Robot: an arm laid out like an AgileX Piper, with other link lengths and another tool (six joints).
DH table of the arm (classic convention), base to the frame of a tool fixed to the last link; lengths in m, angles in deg. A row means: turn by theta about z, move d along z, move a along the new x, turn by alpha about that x. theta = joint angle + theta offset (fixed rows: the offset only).
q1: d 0.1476, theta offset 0, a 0, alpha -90
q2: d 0, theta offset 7.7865, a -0.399, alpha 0
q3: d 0, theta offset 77.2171, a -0.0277, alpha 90
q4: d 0.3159, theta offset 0, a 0, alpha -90
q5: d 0, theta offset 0, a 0, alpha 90
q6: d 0.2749, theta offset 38.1, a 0.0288, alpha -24
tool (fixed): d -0.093, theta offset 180, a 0, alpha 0
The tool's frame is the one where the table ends.
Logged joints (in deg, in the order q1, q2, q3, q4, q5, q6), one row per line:
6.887 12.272 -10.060 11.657 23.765 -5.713
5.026 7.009 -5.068 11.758 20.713 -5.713
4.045 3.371 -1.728 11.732 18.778 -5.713
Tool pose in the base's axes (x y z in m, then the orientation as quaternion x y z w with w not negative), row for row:
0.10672 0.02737 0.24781 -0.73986 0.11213 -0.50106 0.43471
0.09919 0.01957 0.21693 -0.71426 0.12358 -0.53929 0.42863
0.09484 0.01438 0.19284 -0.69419 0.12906 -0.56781 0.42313
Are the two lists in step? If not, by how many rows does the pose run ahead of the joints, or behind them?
The pose runs 1 row behind the joints: the pose in row i belongs to the joints in row i - 1.
